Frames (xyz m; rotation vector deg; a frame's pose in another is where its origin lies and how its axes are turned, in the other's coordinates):
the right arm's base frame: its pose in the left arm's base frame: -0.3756 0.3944 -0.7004 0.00 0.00 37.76
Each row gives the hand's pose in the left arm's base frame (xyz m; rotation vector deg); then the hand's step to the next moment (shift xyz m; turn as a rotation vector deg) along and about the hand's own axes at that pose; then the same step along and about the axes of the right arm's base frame.
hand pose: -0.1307 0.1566 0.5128 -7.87 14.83 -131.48
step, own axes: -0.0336 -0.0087 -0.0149 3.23 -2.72 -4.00
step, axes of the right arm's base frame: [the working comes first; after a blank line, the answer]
step, axes of the left arm's base frame: 0.0136 0.0327 -0.0130 -4.85 -0.05 -3.21

0.0308 0.0176 -0.0130 -3.86 2.93 -3.21
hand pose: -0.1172 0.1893 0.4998 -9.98 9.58 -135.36
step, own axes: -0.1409 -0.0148 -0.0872 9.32 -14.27 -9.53
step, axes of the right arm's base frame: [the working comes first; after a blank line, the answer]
step, axes of the left arm's base frame: 0.0749 0.1151 -0.0939 -18.01 4.30 -6.20

0.1297 0.0452 -0.0939 -11.60 14.43 -6.20
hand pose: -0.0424 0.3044 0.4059 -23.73 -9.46 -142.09
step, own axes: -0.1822 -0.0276 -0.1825 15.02 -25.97 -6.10
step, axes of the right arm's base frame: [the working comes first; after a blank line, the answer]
step, axes of the left arm's base frame: 0.0762 0.0843 -0.2331 -28.43 11.29 -1.32

0.1119 0.0200 -0.2331 -15.56 26.33 -1.32
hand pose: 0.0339 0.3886 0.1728 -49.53 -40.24 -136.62
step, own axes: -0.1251 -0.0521 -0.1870 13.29 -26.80 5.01
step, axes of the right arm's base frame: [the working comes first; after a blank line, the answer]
step, axes of the left arm's base frame: -0.0275 -0.0414 -0.2255 -23.02 19.19 4.63

-0.0471 -0.0158 -0.2255 -6.45 29.27 4.63
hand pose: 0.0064 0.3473 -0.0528 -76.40 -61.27 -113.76
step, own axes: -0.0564 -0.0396 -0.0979 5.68 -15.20 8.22
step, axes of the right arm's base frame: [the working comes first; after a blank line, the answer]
step, axes of the left arm's base frame: -0.0593 -0.0599 -0.0850 -9.57 15.34 2.01

-0.0836 -0.0111 -0.0850 1.83 17.99 2.01
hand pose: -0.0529 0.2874 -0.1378 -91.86 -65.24 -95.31
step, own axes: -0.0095 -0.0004 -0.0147 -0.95 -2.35 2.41
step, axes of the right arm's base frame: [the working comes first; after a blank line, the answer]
step, axes of the left arm's base frame: -0.0065 -0.0140 -0.0083 -0.67 3.06 -1.56

-0.0137 -0.0071 -0.0083 1.34 2.83 -1.56
